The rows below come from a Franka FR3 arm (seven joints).
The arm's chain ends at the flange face. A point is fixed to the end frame.
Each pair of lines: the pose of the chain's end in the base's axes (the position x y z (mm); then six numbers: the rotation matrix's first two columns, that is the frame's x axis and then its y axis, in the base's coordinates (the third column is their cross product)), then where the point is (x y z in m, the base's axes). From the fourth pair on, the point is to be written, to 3 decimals.
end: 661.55 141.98 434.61 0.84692 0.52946 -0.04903 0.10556 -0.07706 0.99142
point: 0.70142 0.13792 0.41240
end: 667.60 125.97 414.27 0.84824 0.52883 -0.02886 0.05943 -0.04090 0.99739
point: 0.70845 0.12117 0.39409
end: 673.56 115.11 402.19 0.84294 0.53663 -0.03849 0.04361 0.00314 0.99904
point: 0.71479 0.10990 0.38289
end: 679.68 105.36 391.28 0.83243 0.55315 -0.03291 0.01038 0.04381 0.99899
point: 0.722 0.100 0.374
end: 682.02 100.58 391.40 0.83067 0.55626 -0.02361 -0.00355 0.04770 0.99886
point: 0.724 0.096 0.374
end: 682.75 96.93 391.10 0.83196 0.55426 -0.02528 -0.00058 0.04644 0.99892
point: 0.725 0.092 0.374
